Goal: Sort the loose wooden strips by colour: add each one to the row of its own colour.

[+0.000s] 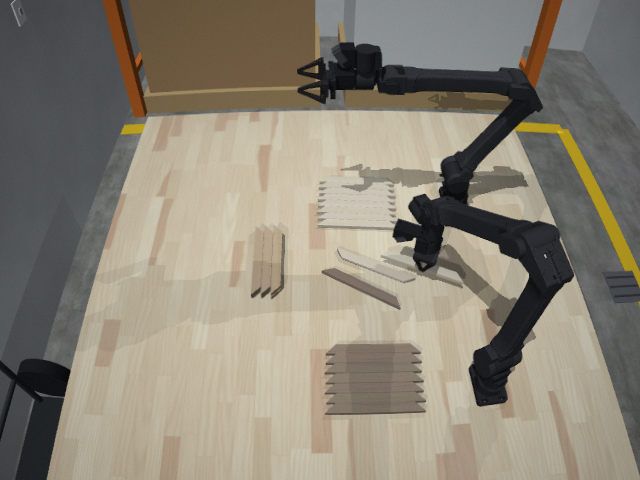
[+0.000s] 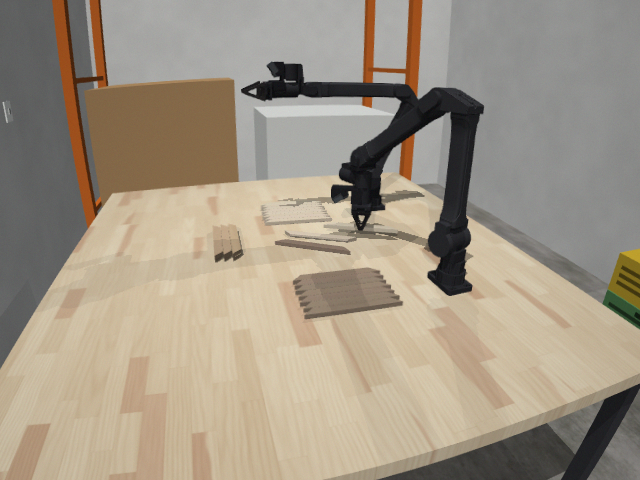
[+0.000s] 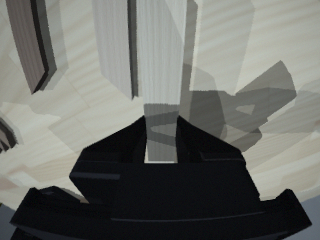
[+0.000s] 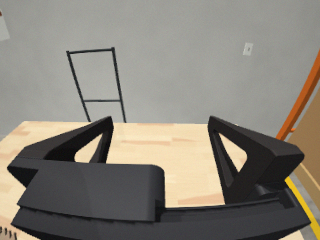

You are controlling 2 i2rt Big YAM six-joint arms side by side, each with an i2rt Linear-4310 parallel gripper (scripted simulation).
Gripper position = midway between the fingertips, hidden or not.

In view: my left gripper (image 3: pixel 161 120), my right gripper (image 1: pixel 297 80) and a dark brown strip (image 1: pixel 334 273).
My right gripper is seen too in image 4 (image 4: pixel 160 121). Image 4 does not show the dark brown strip: it is out of frame.
